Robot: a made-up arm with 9 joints.
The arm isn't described. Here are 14 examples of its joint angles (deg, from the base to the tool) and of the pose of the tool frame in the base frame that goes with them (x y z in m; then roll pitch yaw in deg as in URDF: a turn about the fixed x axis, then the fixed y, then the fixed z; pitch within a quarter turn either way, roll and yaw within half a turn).
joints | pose
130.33 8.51 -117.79 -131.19 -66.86 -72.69 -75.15 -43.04 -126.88 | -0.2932 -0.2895 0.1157 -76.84 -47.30 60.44
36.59 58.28 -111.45 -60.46 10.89 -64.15 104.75 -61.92 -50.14 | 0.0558 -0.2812 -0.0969 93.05 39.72 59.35
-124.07 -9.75 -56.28 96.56 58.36 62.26 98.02 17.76 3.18 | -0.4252 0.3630 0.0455 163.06 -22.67 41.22
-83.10 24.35 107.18 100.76 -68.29 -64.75 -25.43 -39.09 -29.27 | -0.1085 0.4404 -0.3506 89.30 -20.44 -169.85
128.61 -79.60 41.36 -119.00 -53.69 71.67 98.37 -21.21 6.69 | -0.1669 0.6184 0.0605 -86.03 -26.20 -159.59
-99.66 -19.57 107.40 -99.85 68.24 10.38 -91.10 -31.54 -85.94 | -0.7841 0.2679 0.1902 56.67 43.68 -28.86
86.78 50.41 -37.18 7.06 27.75 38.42 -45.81 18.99 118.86 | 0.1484 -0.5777 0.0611 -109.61 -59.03 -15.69
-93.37 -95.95 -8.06 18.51 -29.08 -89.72 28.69 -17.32 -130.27 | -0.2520 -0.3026 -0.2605 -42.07 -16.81 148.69
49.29 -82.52 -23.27 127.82 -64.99 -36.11 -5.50 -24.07 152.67 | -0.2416 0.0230 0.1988 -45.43 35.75 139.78
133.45 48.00 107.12 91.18 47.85 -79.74 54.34 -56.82 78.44 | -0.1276 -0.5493 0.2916 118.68 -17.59 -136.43
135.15 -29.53 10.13 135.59 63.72 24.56 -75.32 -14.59 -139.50 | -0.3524 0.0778 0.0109 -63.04 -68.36 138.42
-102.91 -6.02 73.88 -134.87 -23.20 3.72 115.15 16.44 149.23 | -0.4743 0.2919 -0.0677 49.26 13.68 -94.40
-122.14 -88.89 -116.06 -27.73 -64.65 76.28 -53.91 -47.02 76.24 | -0.6026 0.2960 -0.1054 -108.80 -0.64 104.41
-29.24 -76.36 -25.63 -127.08 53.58 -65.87 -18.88 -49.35 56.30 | -0.2720 -0.3509 0.4597 -46.11 -54.51 47.64
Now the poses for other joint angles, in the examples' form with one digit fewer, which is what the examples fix.
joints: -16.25 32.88 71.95 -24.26 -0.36 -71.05 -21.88 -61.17 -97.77
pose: -0.461 -0.051 -0.501 -46.9 -8.2 32.7
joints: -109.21 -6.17 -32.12 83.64 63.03 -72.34 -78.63 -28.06 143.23
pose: -0.437 0.547 -0.080 170.4 9.1 -136.6
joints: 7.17 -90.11 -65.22 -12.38 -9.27 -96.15 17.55 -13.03 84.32
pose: -0.286 -0.281 0.296 -10.8 -7.2 -53.5
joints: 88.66 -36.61 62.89 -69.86 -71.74 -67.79 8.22 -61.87 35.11
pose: -0.249 0.089 0.528 -140.3 8.4 -60.9
